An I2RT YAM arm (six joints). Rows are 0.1 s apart.
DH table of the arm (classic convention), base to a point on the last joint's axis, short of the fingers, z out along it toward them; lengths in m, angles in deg. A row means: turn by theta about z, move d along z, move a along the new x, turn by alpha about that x. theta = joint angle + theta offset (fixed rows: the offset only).
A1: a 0.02; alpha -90; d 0.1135; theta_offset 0
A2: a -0.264; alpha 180; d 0; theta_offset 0
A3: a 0.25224; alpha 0; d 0; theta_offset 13.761
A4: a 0.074; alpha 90; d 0; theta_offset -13.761
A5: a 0; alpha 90; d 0; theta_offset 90
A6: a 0; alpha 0; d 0.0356; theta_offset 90
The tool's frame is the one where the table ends.
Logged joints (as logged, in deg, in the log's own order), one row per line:
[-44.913, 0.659, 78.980, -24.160, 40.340, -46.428]
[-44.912, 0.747, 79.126, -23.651, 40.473, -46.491]
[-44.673, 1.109, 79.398, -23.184, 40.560, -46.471]
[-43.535, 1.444, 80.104, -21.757, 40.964, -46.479]
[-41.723, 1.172, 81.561, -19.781, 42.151, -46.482]
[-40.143, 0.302, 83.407, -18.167, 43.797, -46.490]
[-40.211, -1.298, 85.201, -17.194, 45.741, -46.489]
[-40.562, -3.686, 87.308, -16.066, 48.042, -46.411]
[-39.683, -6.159, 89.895, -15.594, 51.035, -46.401]
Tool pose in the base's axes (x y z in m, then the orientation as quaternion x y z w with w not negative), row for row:
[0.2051, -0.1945, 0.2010, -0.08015, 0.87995, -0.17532, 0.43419]
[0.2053, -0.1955, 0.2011, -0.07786, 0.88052, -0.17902, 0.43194]
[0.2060, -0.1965, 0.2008, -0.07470, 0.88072, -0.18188, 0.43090]
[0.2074, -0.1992, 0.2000, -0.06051, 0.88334, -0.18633, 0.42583]
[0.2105, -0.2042, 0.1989, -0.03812, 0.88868, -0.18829, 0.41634]
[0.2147, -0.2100, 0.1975, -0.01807, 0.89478, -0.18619, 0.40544]
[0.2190, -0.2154, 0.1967, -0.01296, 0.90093, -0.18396, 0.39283]
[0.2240, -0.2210, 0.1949, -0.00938, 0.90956, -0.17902, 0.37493]
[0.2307, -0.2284, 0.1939, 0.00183, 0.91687, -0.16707, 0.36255]
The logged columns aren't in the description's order. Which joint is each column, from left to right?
Columns, left to right: A6, A4, A2, A5, A3, A1.
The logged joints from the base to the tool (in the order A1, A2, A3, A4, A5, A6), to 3 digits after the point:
[-46.428, 78.980, 40.340, 0.659, -24.160, -44.913]
[-46.491, 79.126, 40.473, 0.747, -23.651, -44.912]
[-46.471, 79.398, 40.560, 1.109, -23.184, -44.673]
[-46.479, 80.104, 40.964, 1.444, -21.757, -43.535]
[-46.482, 81.561, 42.151, 1.172, -19.781, -41.723]
[-46.490, 83.407, 43.797, 0.302, -18.167, -40.143]
[-46.489, 85.201, 45.741, -1.298, -17.194, -40.211]
[-46.411, 87.308, 48.042, -3.686, -16.066, -40.562]
[-46.401, 89.895, 51.035, -6.159, -15.594, -39.683]

